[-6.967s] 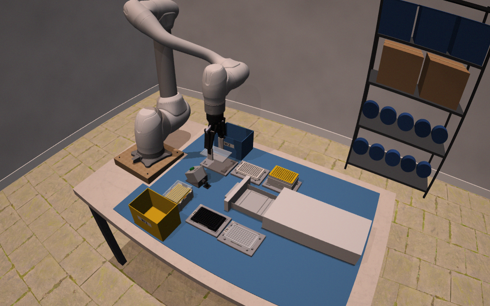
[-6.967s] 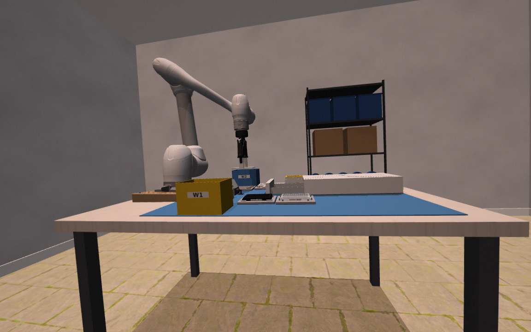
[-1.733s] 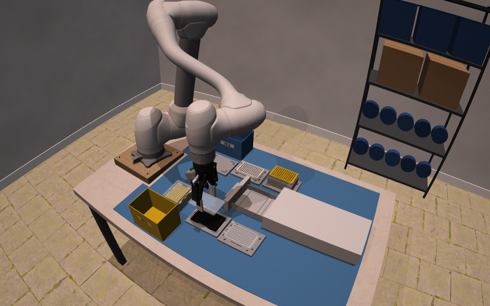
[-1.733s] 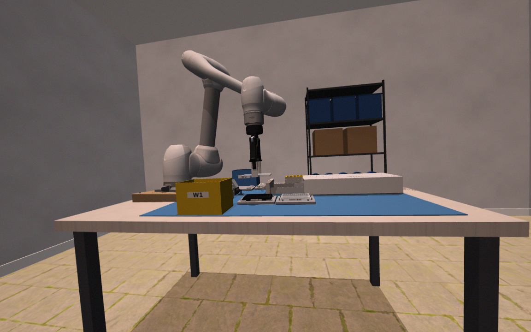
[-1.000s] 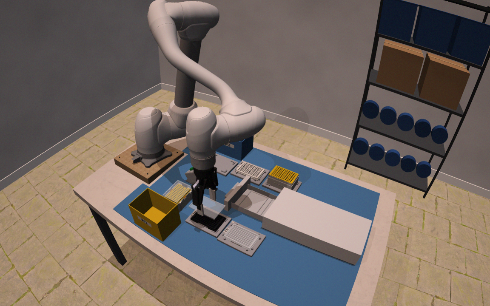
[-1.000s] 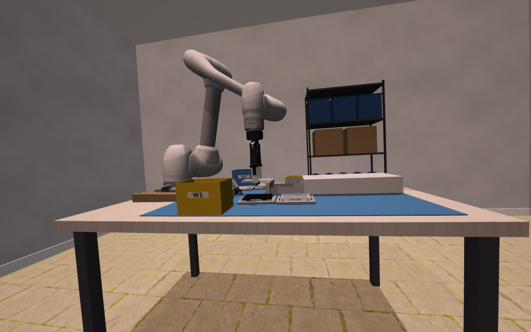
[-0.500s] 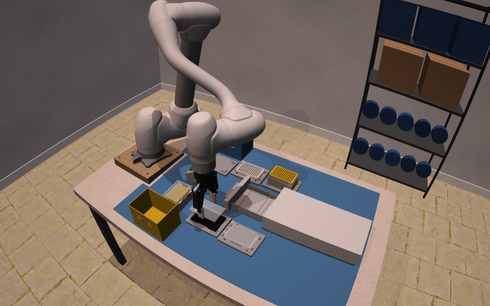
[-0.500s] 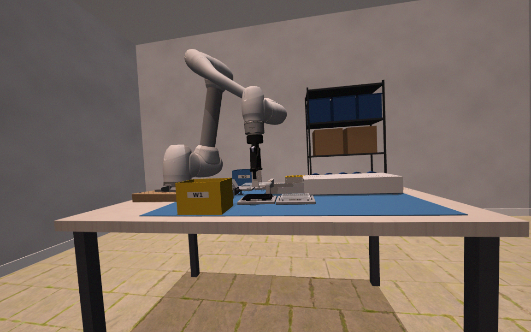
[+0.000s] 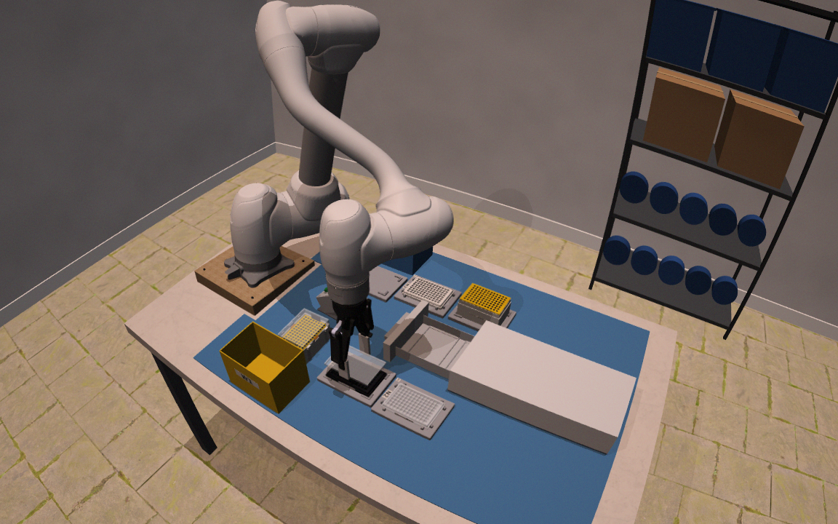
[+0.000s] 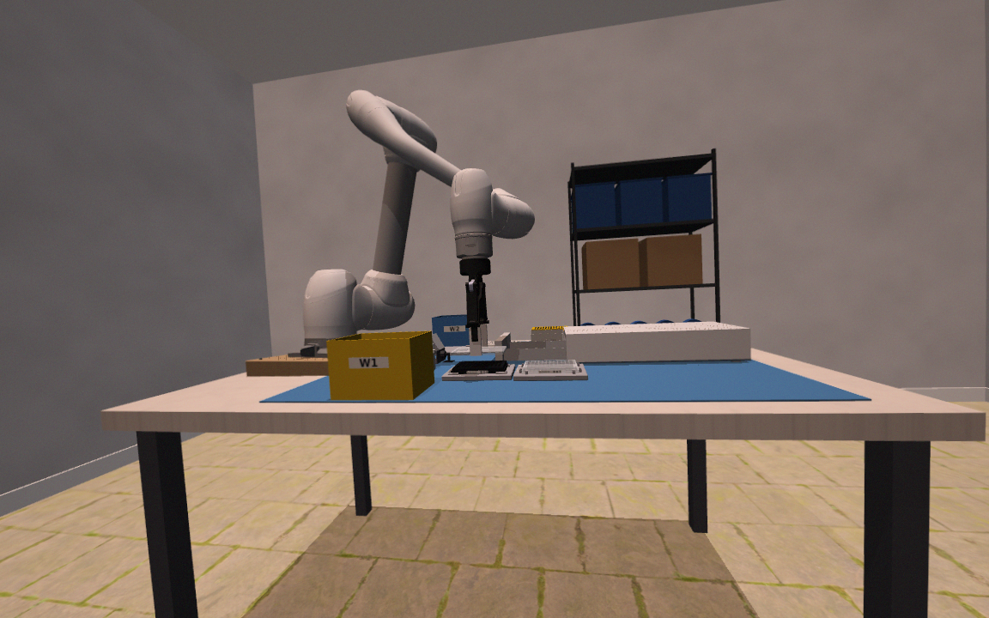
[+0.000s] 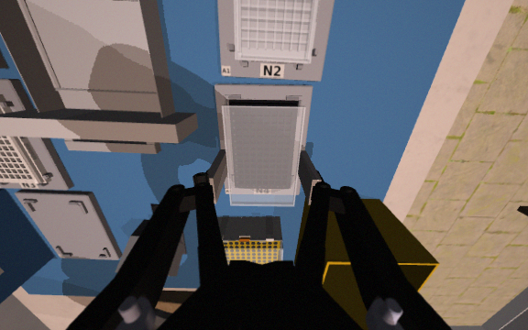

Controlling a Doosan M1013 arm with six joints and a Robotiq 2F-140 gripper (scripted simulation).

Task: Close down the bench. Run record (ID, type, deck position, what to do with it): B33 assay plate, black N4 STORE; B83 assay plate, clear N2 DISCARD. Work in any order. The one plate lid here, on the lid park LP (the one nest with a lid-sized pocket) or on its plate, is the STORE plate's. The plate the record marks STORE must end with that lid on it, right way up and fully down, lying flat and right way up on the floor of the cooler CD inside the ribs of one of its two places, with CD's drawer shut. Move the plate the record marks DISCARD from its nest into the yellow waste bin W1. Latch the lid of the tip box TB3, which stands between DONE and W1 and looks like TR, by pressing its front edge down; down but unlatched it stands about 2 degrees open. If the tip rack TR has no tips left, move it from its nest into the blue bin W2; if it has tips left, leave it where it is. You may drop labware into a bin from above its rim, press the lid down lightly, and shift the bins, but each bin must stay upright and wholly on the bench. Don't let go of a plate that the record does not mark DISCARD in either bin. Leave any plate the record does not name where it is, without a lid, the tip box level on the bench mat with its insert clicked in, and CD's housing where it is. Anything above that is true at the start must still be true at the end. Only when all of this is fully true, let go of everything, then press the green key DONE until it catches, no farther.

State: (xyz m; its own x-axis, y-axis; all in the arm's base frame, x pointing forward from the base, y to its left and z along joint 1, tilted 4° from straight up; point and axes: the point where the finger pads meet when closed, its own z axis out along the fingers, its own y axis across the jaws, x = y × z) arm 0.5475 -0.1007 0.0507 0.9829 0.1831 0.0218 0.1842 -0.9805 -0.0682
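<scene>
Now: hand 6 cm above the black plate. The rest, counted from my hand: nest N4: 8 cm below; clear plate lid: 2 cm below; nest N2: 17 cm ahead, 8 cm below, 2 cm to the left.
</scene>
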